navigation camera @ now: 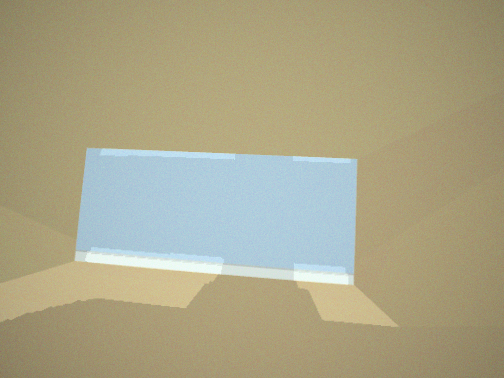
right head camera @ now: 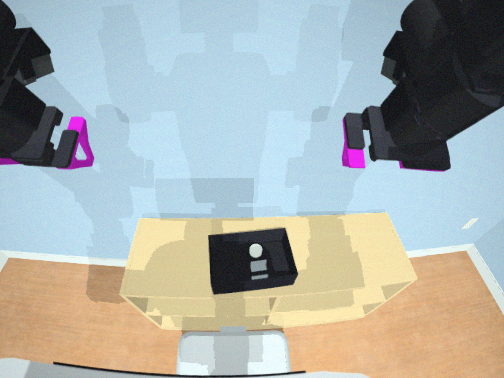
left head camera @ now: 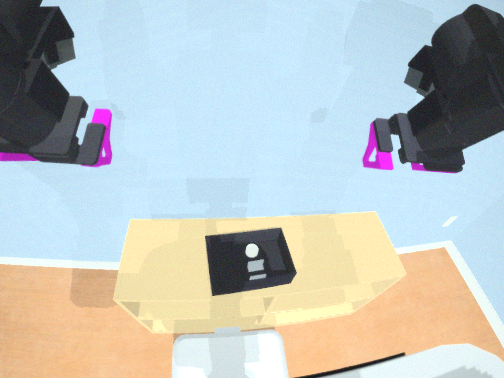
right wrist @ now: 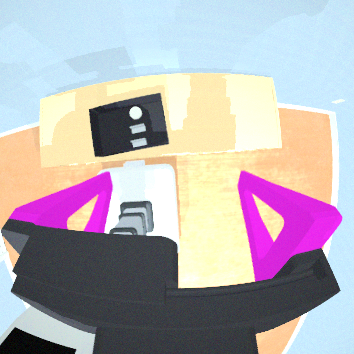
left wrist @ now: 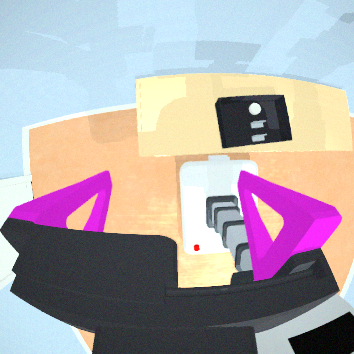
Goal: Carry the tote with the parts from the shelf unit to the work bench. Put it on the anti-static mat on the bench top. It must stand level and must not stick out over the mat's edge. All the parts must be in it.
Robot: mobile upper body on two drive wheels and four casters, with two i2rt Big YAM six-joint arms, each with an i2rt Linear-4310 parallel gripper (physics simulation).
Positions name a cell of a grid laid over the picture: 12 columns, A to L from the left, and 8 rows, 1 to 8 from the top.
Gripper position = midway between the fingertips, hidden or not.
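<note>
My left gripper (left head camera: B4) is visible to me, and I see it in the right head camera view (right head camera: B4) and in the left wrist view (left wrist: F5) too. I see my right gripper (right head camera: I4), which the left head camera view (left head camera: J4) and the right wrist view (right wrist: F5) show as well. There is a black tote (right head camera: F6), and I also see the tote in the left head camera view (left head camera: F6), in the left wrist view (left wrist: H3) and in the right wrist view (right wrist: D3). In the navigation camera view the black tote is out of frame. A tan shelf unit (navigation camera: J3) is there for me to see.
</note>
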